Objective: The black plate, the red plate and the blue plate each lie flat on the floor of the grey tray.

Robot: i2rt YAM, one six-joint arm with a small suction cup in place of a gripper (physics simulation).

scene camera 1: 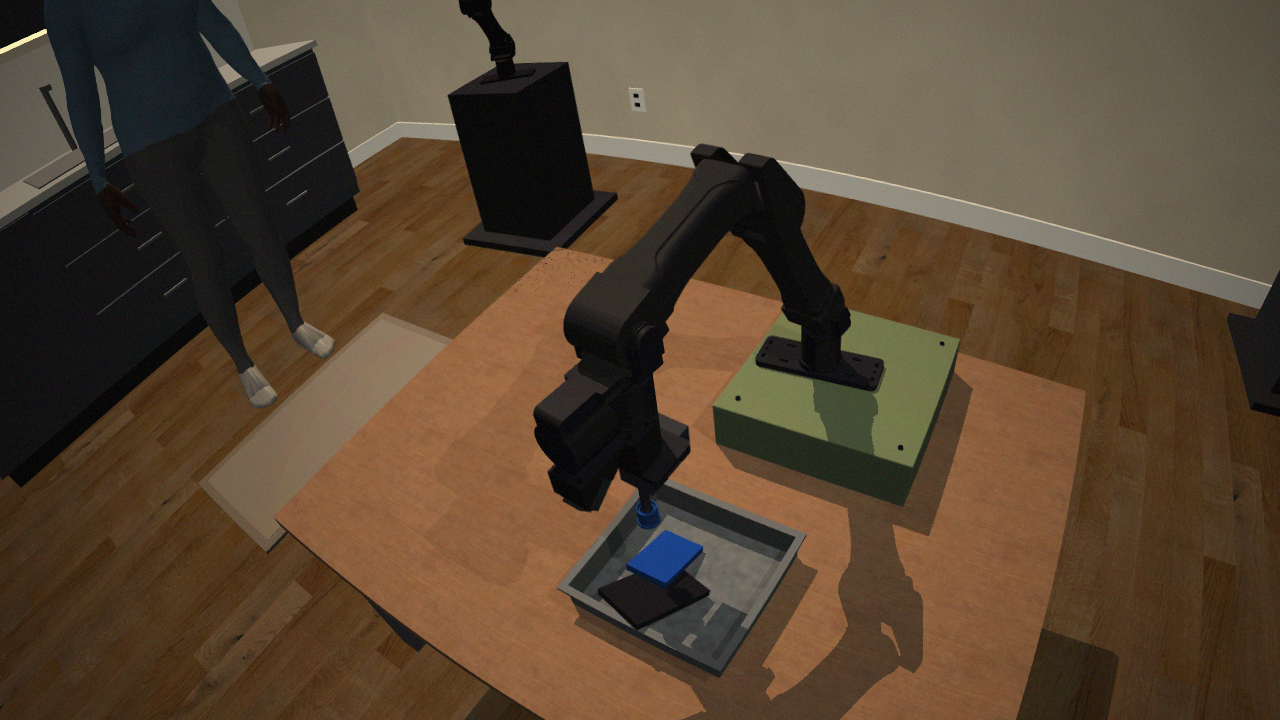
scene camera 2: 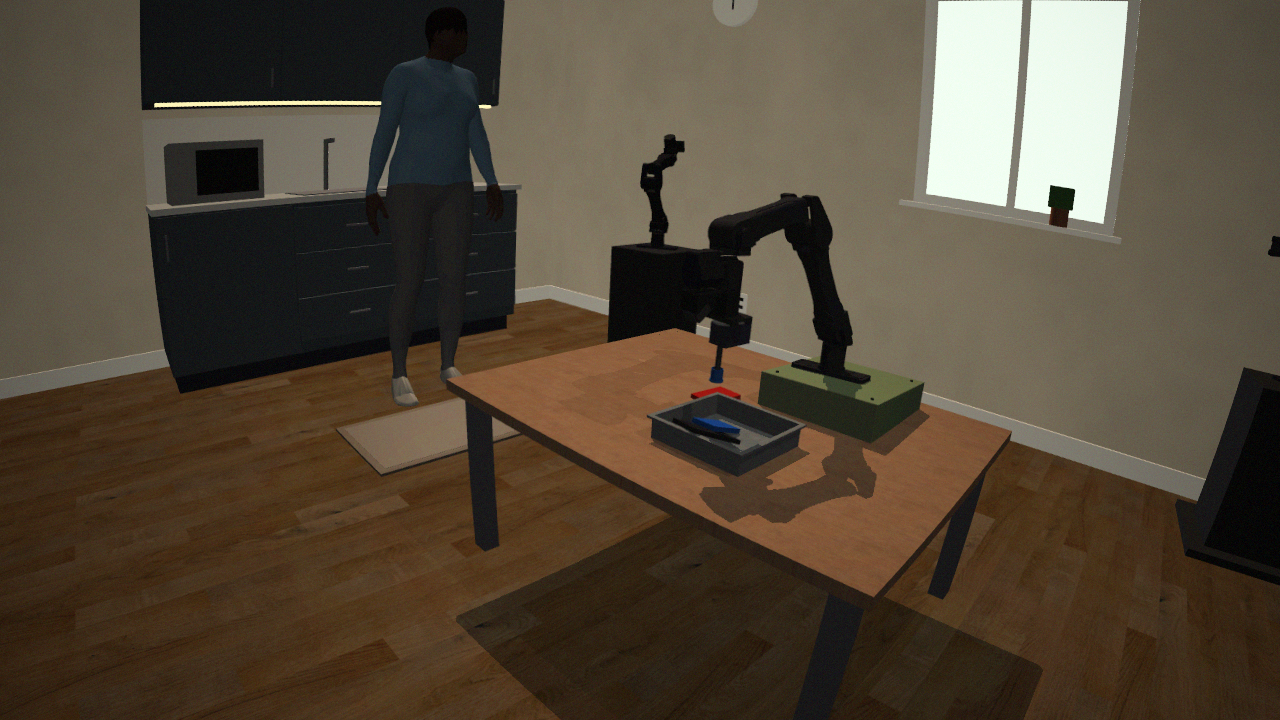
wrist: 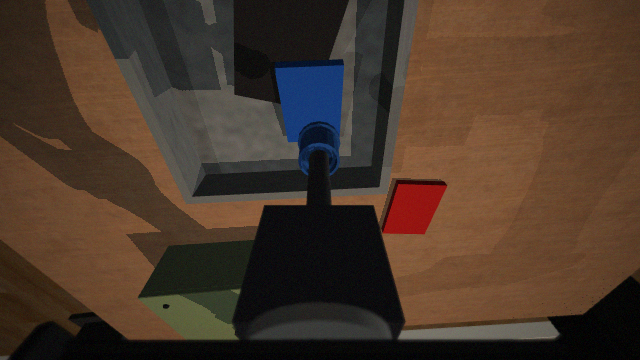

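Pixels of known places: hand at its tool point: (scene camera 1: 648,519) (scene camera 2: 716,380) (wrist: 319,141); arm's base at its link origin: (scene camera 1: 820,365) (scene camera 2: 830,373).
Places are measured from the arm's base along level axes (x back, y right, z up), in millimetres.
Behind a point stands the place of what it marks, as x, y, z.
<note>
The black plate (scene camera 1: 648,601) {-455, 73, -32} (scene camera 2: 693,428) {-495, 69, -17} (wrist: 290,30) {-445, 87, -35} is inside the grey tray (scene camera 1: 735,514) {-288, 26, -31} (scene camera 2: 689,447) {-491, 77, -62} (wrist: 240,197) {-287, -9, -28}, near one wall; I cannot tell if it is fully flat. The blue plate (scene camera 1: 665,557) {-376, 91, -49} (scene camera 2: 717,425) {-398, 75, -43} (wrist: 312,95) {-388, 96, -45} is also in the tray, with one end over the black plate's edge, and looks slightly tilted. The red plate (scene camera 2: 716,393) (wrist: 415,207) lies flat on the table outside the tray; the arm hides it in scene camera 1. My suction cup (scene camera 1: 648,514) (scene camera 2: 716,375) (wrist: 319,150) {-383, 99, 46} is released and bare, above the tray's back-left part, apart from the blue plate.
The arm's green base block (scene camera 1: 841,394) {-55, -51, 4} (scene camera 2: 841,400) {-160, -99, -3} (wrist: 200,270) {-161, -115, -25} stands on the table (scene camera 1: 501,447) {-277, 447, -78} (scene camera 2: 572,394) {-426, 470, -78} behind the tray. The tray walls rise around the two plates. A person (scene camera 1: 179,107) (scene camera 2: 431,134) stands beyond the table on the left.
</note>
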